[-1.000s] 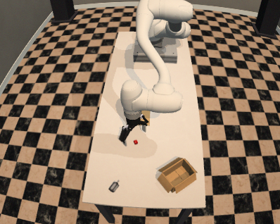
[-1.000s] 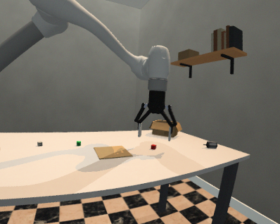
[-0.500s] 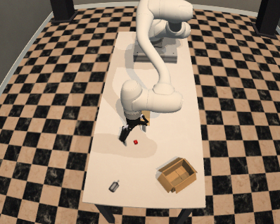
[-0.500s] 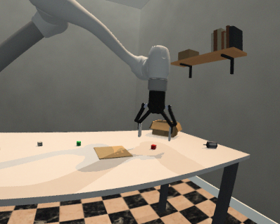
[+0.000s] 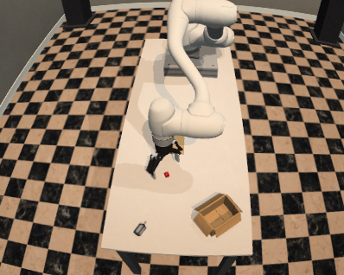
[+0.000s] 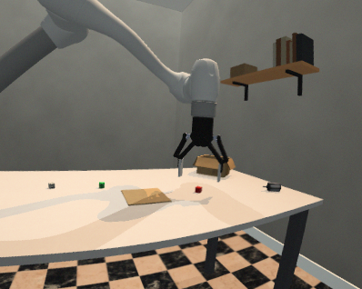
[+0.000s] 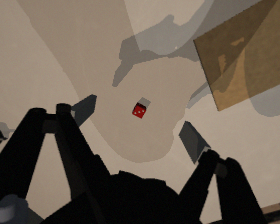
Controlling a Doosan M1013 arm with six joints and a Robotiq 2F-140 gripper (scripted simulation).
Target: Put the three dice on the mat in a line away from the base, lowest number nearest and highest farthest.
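The red die lies 50 mm below my hand. From my hand the other things lie so: cardboard box (210 mm ahead, 270 mm to the left, 20 mm below); then dark object (310 mm ahead, 60 mm to the right, 50 mm below); then tan mat (200 mm behind, 10 mm to the right, 60 mm below).
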